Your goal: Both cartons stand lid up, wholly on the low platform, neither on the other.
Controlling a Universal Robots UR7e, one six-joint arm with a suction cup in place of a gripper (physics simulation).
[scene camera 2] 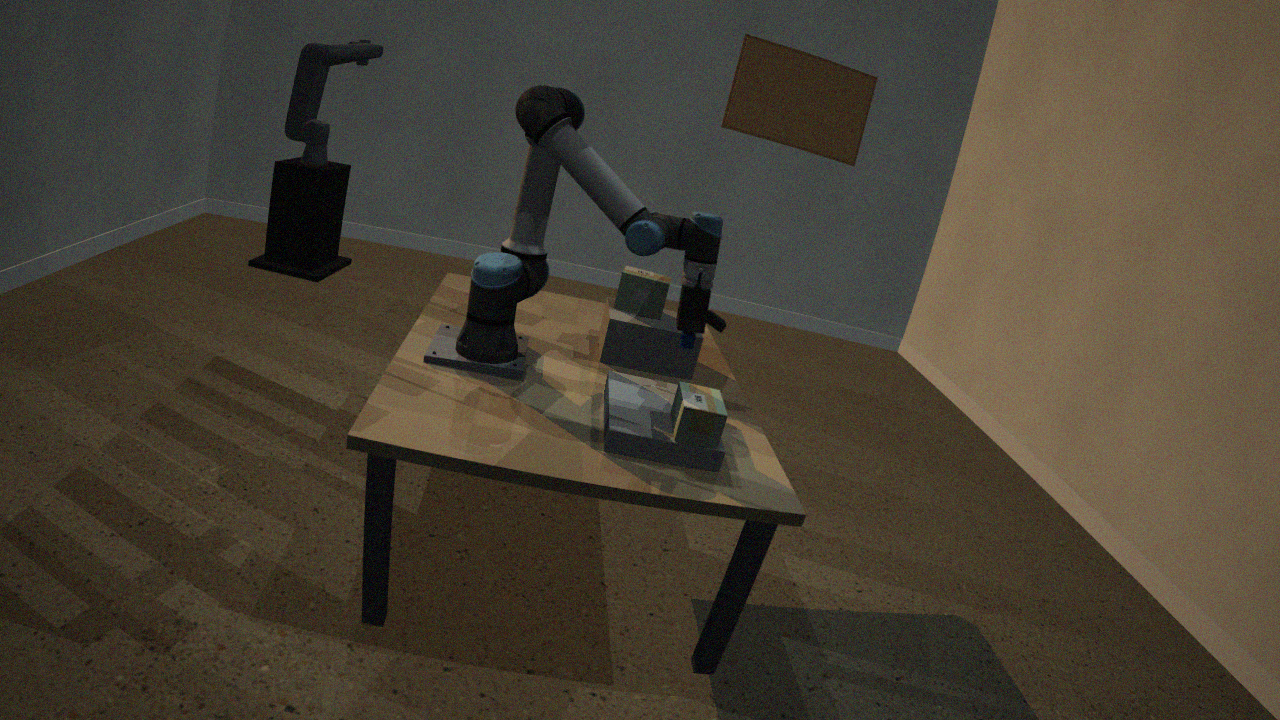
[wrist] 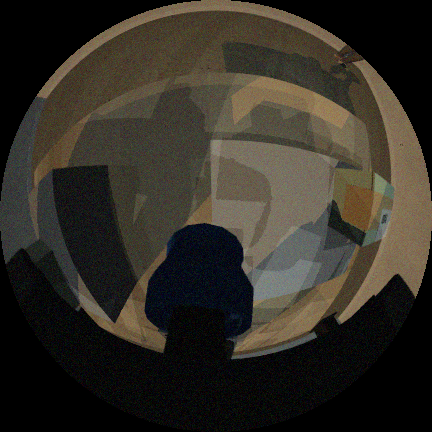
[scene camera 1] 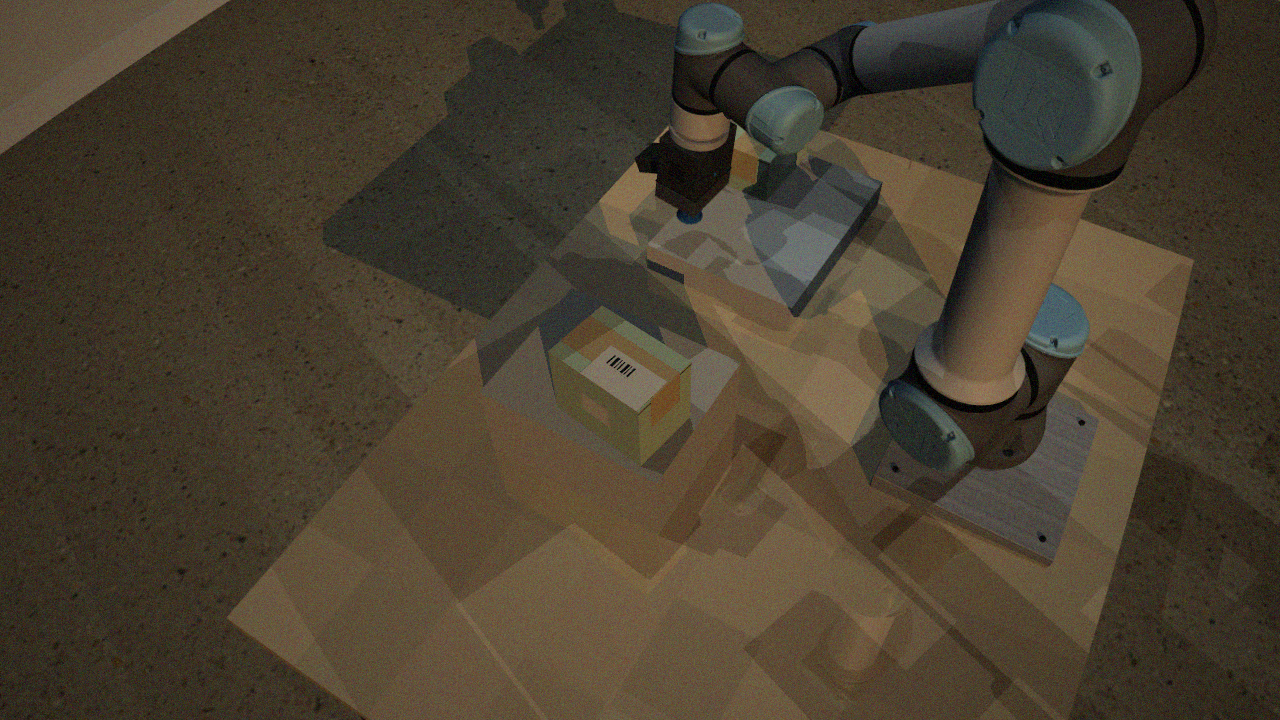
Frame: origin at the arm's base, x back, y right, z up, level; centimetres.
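Seen in the pictures: hand, its tool point: (scene camera 2: 686, 346) (wrist: 203, 258); arm's base, origin of its link: (scene camera 2: 486, 351).
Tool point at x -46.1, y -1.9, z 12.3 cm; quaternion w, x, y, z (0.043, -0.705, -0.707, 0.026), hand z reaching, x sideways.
Observation:
Pixels of each thing's top centre, then the offset from my tool point to it. Level surfaces: height alone.
- yellow-green carton, centre of its top: (scene camera 1: 619, 356) (scene camera 2: 647, 274) dx +12.0, dy -30.1, dz +7.8 cm
- taller block, centre of its top: (scene camera 1: 610, 377) (wrist: 52, 257) (scene camera 2: 653, 316) dx +7.6, dy -27.0, dz -2.6 cm
- low grey platform, centre of its top: (scene camera 1: 769, 212) (wrist: 317, 235) (scene camera 2: 662, 408) dx +3.3, dy +16.6, dz -9.8 cm
- wooden table, height of its surface: dz -14.6 cm
One yellow-green carton (scene camera 1: 595, 416) (scene camera 2: 640, 295) stands upright on the taller block (scene camera 1: 572, 479) (scene camera 2: 648, 349), its barcode label facing up in scene camera 1. The other carton (scene camera 1: 743, 170) (scene camera 2: 698, 425) (wrist: 357, 205) stands on the low grey platform (scene camera 1: 810, 241) (scene camera 2: 635, 411) (wrist: 240, 172) with its barcode label on top, near one end. The arm partly hides it in scene camera 1. My blue suction cup (scene camera 1: 689, 217) (scene camera 2: 687, 340) (wrist: 200, 280) is bare, pointing down, with suction on and no carton on it. It hangs above the platform's side nearer the block, apart from both cartons.
The arm's base plate (scene camera 1: 1029, 514) (scene camera 2: 444, 347) is bolted to the wooden table (scene camera 1: 501, 635) (scene camera 2: 420, 420). The taller block stands beside the low platform, with a gap between them. A second robot on a black pedestal (scene camera 2: 306, 214) stands away from the table.

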